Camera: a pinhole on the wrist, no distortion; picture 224 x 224 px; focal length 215.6 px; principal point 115.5 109.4 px. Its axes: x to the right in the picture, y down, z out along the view. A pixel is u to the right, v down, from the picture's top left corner.
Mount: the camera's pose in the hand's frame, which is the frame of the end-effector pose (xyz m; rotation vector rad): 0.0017 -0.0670 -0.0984 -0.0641 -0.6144 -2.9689
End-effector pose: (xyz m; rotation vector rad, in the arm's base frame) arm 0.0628 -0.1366 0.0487 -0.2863 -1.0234 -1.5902
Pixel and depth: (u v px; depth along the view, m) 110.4 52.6 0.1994
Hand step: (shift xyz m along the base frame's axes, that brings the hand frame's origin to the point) 0.0313 0.0467 0.0676
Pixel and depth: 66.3 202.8 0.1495
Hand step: -0.0913 0.0116 0.0386
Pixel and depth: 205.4 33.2 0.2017
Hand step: 0.0670 0.1085 0.0115
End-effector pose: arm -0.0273 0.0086 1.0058 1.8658 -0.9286 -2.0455
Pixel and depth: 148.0 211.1 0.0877
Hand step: 0.0193 0.0577 -0.0372
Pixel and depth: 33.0 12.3 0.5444
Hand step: -0.4077 -0.3240 0.0713
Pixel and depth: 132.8 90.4 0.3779
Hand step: -0.2493 -0.0010 0.0831
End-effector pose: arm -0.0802 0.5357 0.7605 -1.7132 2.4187 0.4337
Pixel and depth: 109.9 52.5 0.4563
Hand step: -0.2276 0.1478 -0.2265
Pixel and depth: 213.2 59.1 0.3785
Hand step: -0.0910 0.2703 -0.1427
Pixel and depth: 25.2 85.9 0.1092
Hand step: -0.0082 -0.0473 -0.0092
